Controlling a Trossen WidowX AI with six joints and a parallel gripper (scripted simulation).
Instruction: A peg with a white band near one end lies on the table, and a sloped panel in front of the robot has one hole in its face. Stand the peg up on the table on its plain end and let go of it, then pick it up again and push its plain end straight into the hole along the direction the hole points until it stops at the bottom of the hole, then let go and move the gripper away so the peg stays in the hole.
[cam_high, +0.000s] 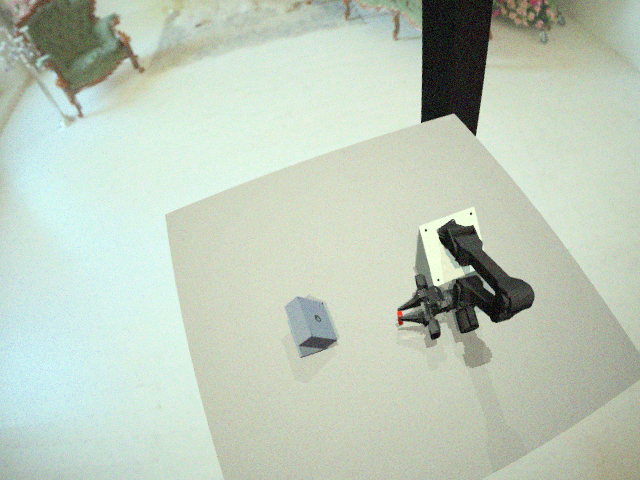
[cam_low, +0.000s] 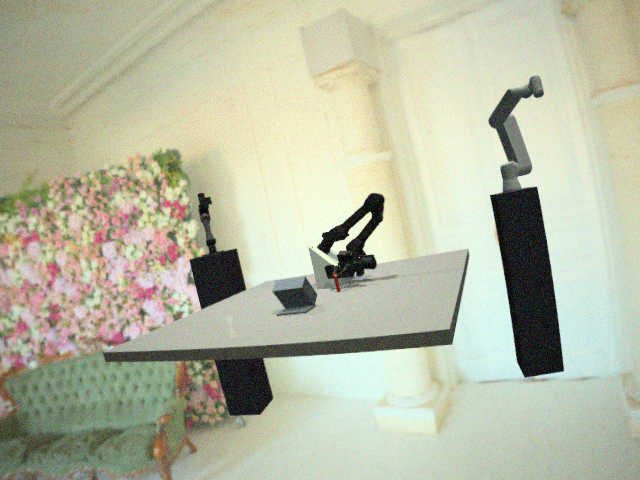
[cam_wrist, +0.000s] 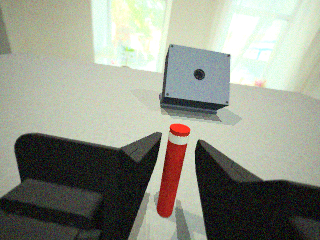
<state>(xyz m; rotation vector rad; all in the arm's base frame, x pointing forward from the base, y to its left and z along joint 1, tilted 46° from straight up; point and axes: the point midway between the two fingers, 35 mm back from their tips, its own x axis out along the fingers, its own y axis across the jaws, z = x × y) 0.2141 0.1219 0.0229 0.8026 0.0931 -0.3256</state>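
Right now my gripper tip is 10 mm past the red peg and 10 mm above it. Also, from my gripper tip: grey sloped panel 220 mm ahead, 110 mm to the right.
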